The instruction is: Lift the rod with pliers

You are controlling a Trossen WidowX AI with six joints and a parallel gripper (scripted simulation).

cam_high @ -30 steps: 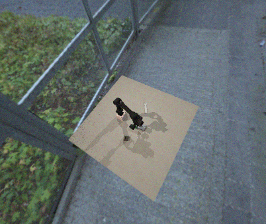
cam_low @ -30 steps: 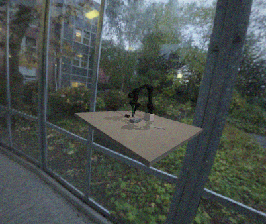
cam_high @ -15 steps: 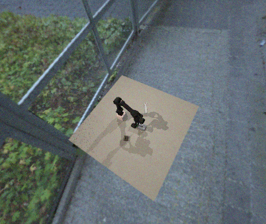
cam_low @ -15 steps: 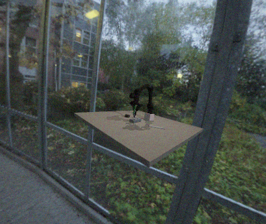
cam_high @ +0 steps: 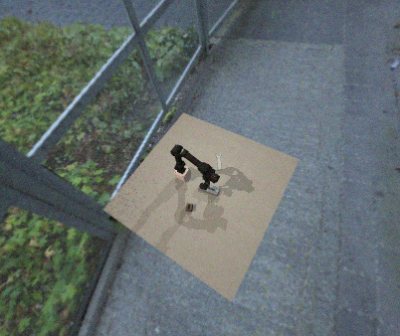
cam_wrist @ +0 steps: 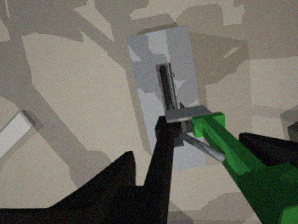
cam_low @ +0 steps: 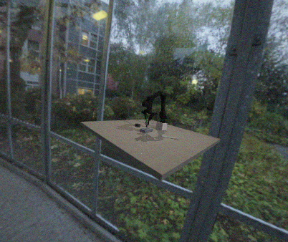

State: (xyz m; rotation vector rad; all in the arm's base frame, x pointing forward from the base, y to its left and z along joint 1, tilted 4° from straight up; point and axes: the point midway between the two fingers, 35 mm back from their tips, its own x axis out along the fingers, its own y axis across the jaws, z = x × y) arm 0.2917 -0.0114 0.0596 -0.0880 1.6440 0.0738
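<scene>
My gripper tip is 12 cm above the grey block. Round my gripper tip: white bar: 32 cm to the left, 14 cm below, 8 cm behind; dark holster: 23 cm to the right, 13 cm below, 6 cm behind; dark rod: 13 cm below.
</scene>
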